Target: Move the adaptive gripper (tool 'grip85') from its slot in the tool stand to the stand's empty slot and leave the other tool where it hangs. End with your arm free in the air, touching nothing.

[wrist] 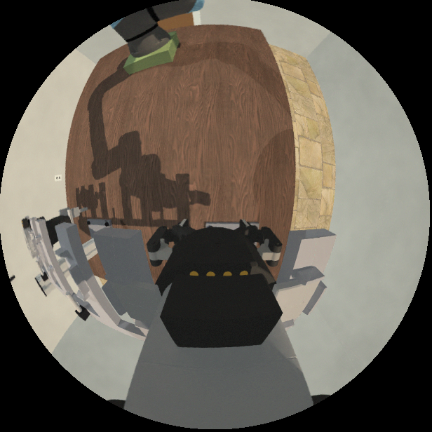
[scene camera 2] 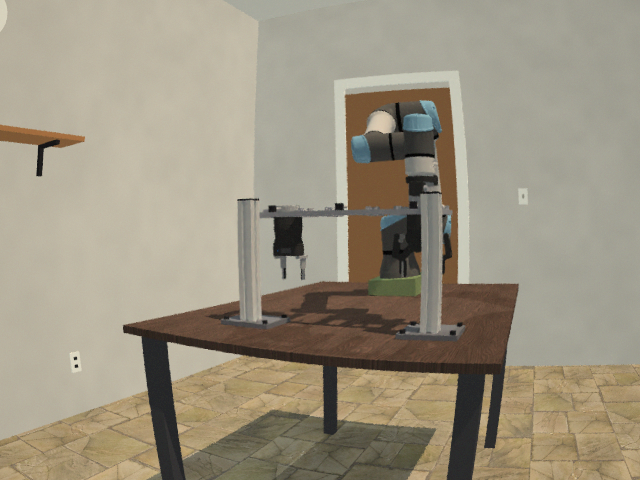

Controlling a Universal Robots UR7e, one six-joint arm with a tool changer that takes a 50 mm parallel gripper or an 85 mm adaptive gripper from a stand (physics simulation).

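Frame: origin at the arm's base, x ahead, y left, z up, level; centimetres.
Seen in the pictures: arm's base, origin of the base link: [scene camera 2: 400, 275].
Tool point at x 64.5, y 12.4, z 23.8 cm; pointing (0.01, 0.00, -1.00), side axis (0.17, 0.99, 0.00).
Observation:
Offsets run from my tool point to a thing's top centre. "*": to the spot under its first point. Level surfaces: height alone.
The adaptive gripper [scene camera 2: 423, 268] [wrist: 214, 226] hangs fingers down at the right end of the stand's rail @[* dz -2.5, dx +7.2, dy -14.7 cm] [scene camera 2: 356, 212], between the grey fork arms of its slot. Its fingers are spread apart with nothing between them: it is open. The right post partly hides it in the scene view. My arm's wrist [scene camera 2: 420, 165] stands upright above it, and the black tool changer [wrist: 221, 312] meets the top of the gripper. I cannot tell whether it is locked. The other tool, a black parallel gripper [scene camera 2: 288, 236], hangs at the left end. The rail between the two tools carries no tool.
The stand's left post @[* dz -14.3, dx +6.5, dy -41.4 cm] [scene camera 2: 249, 263] and right post @[* dz -19.2, dx +13.4, dy +2.9 cm] [scene camera 2: 431, 289] rise from plates on the brown table @[dz -30.0 cm] [scene camera 2: 330, 346] [wrist: 215, 125]. The arm's green base block [scene camera 2: 393, 286] [wrist: 152, 56] is at the table's far side. A wall shelf [scene camera 2: 31, 135] is at the left.

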